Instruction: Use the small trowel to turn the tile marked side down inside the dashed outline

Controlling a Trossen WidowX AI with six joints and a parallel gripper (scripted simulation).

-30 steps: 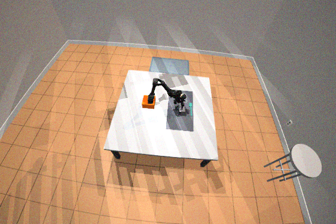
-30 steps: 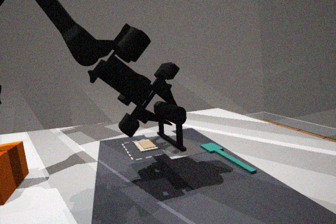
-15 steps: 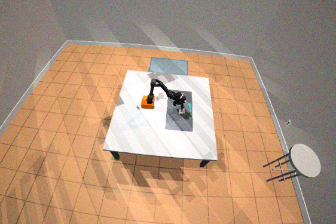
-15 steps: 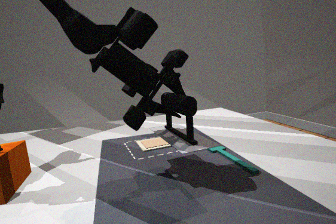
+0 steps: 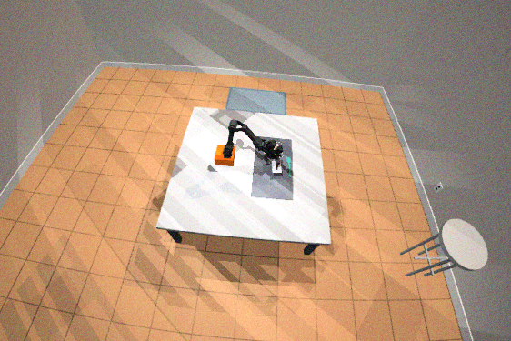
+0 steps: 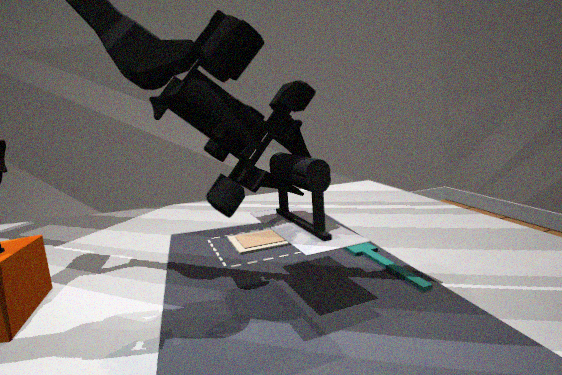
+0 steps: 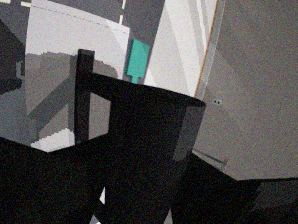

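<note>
Right now the dark mat is 15 cm below my gripper tip and 4 cm behind it. Round my gripper tip: teal strip 13 cm below, 10 cm ahead, 2 cm to the left; cream tile 19 cm to the left, 13 cm below, 4 cm behind.
</note>
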